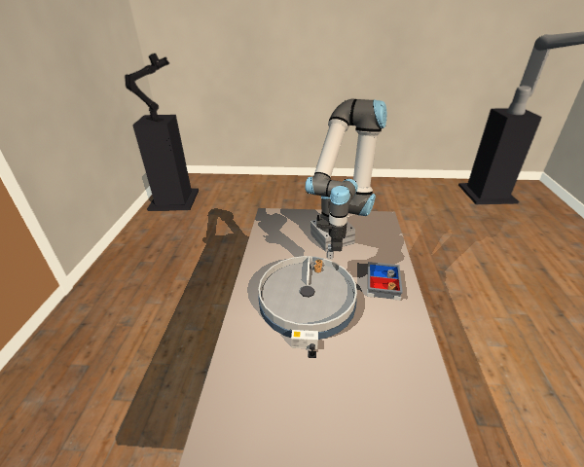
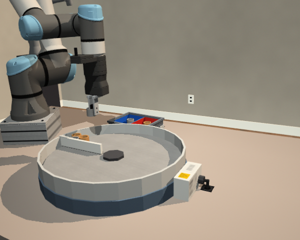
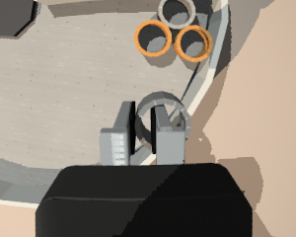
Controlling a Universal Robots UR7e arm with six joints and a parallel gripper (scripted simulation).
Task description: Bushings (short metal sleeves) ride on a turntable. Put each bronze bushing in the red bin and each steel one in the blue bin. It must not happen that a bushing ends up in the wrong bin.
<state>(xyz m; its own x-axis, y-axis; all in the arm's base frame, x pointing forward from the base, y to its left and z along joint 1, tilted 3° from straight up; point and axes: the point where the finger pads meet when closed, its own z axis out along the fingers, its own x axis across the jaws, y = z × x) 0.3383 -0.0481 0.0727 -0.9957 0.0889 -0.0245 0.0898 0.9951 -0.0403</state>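
My hand is 250 mm to the right of the bin, 130 mm above it and 30 mm short of it. From my hand the other things lie so: round turntable: 130 mm ahead, 110 mm to the right, 110 mm below.
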